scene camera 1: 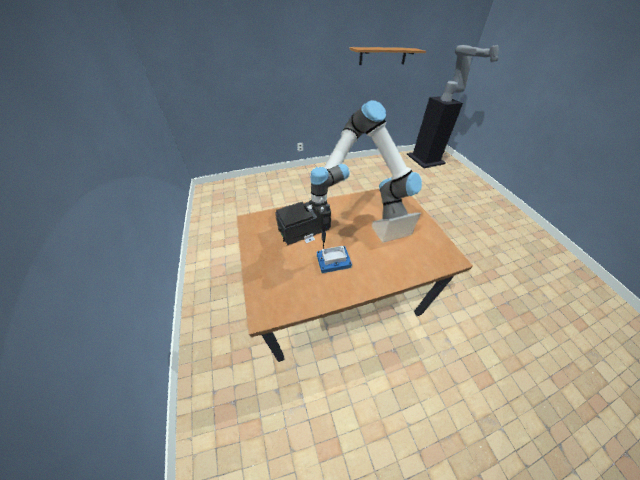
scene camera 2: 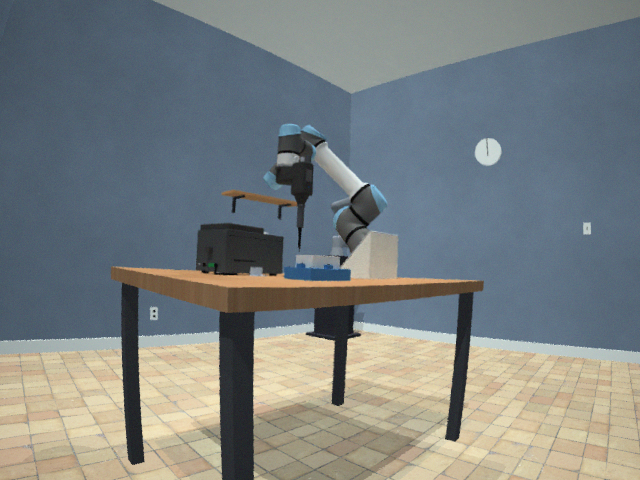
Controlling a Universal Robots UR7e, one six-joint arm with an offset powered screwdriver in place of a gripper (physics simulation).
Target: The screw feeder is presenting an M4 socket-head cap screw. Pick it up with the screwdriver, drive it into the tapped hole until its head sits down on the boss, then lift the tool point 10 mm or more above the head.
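Note:
My screwdriver (scene camera 1: 323, 248) (scene camera 2: 299, 250) points straight down. Its thin tip is a little above the left rear part of the blue fixture in scene camera 1, and above the left end of the white part in scene camera 2. The blue fixture (scene camera 1: 336, 267) (scene camera 2: 316, 274) lies on the table and holds the open white box-shaped part (scene camera 1: 334, 255) (scene camera 2: 312, 260). The black screw feeder (scene camera 1: 296, 221) (scene camera 2: 237, 250) stands beside it, to the left. The M4 screw, the boss and the tapped hole are too small to make out, so whether a screw is on the tip cannot be told.
A small pale block (scene camera 1: 309, 238) (scene camera 2: 256, 271) lies close to the feeder on the wooden table (scene camera 1: 289, 294) (scene camera 2: 175, 284). A light angled panel (scene camera 1: 397, 227) (scene camera 2: 382, 255) stands by the arm's base. A wall shelf (scene camera 1: 387, 50) (scene camera 2: 258, 197) and a grey arm on a black pedestal (scene camera 1: 436, 129) are farther back.

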